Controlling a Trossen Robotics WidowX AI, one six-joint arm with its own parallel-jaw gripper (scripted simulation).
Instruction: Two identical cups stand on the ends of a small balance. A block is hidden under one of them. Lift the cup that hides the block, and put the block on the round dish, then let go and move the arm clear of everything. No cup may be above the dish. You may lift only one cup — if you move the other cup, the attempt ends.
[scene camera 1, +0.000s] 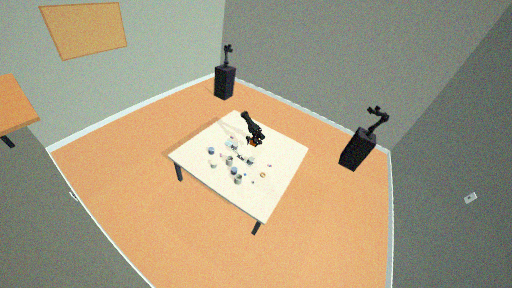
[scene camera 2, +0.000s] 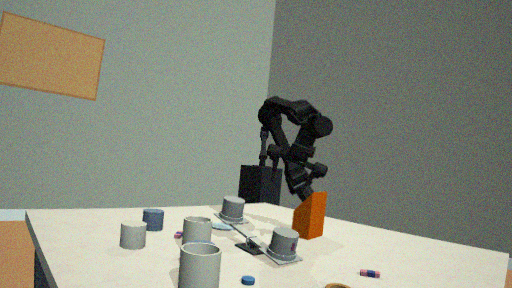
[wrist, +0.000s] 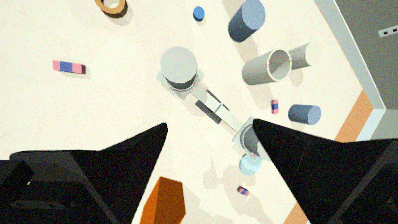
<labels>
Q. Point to my gripper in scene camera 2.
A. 285, 187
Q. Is my gripper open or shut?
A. Open.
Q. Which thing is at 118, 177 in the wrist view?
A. My gripper.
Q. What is my gripper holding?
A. Nothing.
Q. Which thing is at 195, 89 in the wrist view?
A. A small balance.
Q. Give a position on a small balance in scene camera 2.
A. At 232, 222
</labels>
